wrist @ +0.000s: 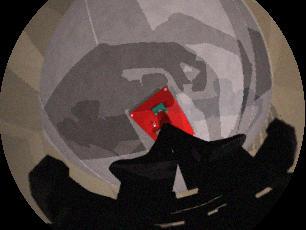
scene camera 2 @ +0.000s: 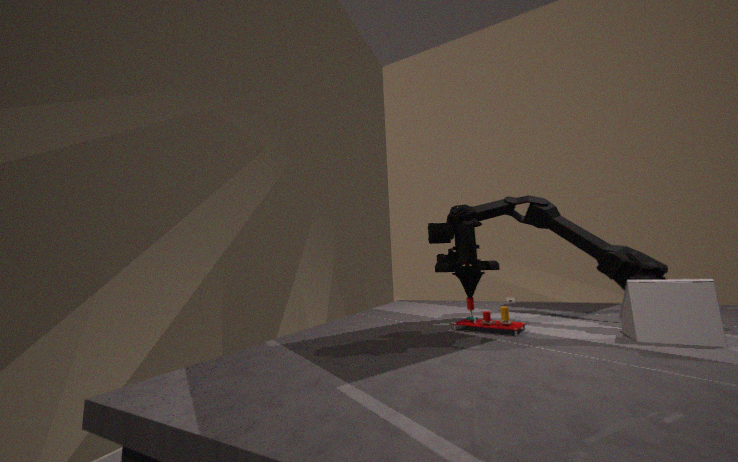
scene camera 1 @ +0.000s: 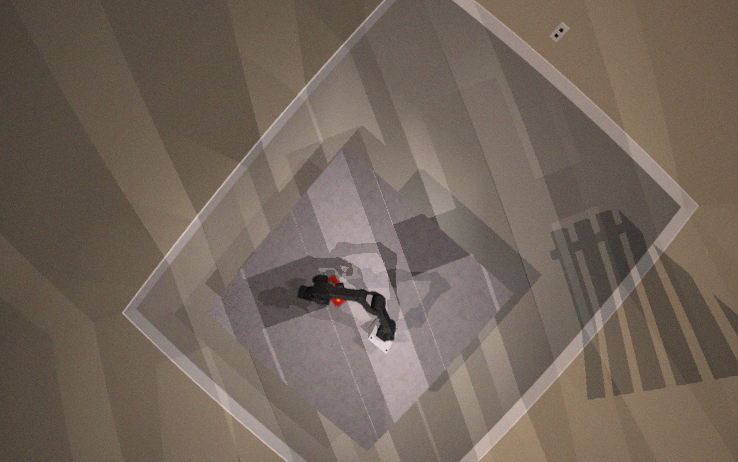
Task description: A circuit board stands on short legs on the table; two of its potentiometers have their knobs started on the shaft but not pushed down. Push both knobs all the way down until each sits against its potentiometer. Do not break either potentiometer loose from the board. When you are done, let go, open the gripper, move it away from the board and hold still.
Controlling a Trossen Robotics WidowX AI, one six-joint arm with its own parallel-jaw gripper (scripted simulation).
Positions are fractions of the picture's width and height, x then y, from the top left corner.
Labels:
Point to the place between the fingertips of my gripper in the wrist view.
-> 0.54, 0.55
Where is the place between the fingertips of my gripper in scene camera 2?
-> At 0.64, 0.64

